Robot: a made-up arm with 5 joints. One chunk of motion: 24 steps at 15 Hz.
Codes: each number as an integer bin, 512 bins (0 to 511) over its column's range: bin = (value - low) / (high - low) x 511, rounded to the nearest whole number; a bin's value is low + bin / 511 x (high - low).
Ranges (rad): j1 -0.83..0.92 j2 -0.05..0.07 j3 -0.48..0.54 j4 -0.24..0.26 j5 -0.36..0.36
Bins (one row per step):
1: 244 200 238 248 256
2: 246 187 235 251 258
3: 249 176 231 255 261
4: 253 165 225 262 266
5: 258 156 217 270 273
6: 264 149 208 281 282
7: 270 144 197 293 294
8: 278 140 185 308 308
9: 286 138 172 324 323
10: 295 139 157 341 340
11: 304 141 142 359 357
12: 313 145 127 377 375
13: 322 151 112 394 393
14: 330 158 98 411 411
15: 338 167 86 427 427
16: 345 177 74 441 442
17: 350 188 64 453 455
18: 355 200 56 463 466
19: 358 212 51 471 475
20: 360 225 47 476 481
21: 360 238 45 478 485
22: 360 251 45 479 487
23: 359 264 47 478 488
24: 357 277 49 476 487
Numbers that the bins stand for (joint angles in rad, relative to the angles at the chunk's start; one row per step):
1: 0.0056 -0.0030 -0.0049 0.0027 0.0007
2: 0.0125 -0.0061 -0.0109 0.0056 0.0035
3: 0.0227 -0.0087 -0.0189 0.0095 0.0077
4: 0.0364 -0.0113 -0.0309 0.0164 0.0148
5: 0.0536 -0.0134 -0.0468 0.0242 0.0247
6: 0.0741 -0.0150 -0.0648 0.0350 0.0373
7: 0.0947 -0.0162 -0.0868 0.0467 0.0542
8: 0.1221 -0.0171 -0.1107 0.0614 0.0740
9: 0.1495 -0.0176 -0.1367 0.0770 0.0951
10: 0.1803 -0.0174 -0.1666 0.0937 0.1191
11: 0.2111 -0.0169 -0.1966 0.1113 0.1430
12: 0.2419 -0.0159 -0.2265 0.1289 0.1684
13: 0.2727 -0.0145 -0.2564 0.1455 0.1937
14: 0.3001 -0.0129 -0.2844 0.1622 0.2191
15: 0.3275 -0.0108 -0.3083 0.1778 0.2416
16: 0.3515 -0.0084 -0.3323 0.1915 0.2628
17: 0.3686 -0.0059 -0.3523 0.2032 0.2811
18: 0.3858 -0.0030 -0.3682 0.2130 0.2966
19: 0.3960 -0.0002 -0.3782 0.2209 0.3093
20: 0.4029 0.0028 -0.3862 0.2258 0.3177
21: 0.4029 0.0059 -0.3902 0.2277 0.3234
22: 0.4029 0.0089 -0.3902 0.2287 0.3262
23: 0.3995 0.0120 -0.3862 0.2277 0.3276
24: 0.3926 0.0150 -0.3822 0.2258 0.3262

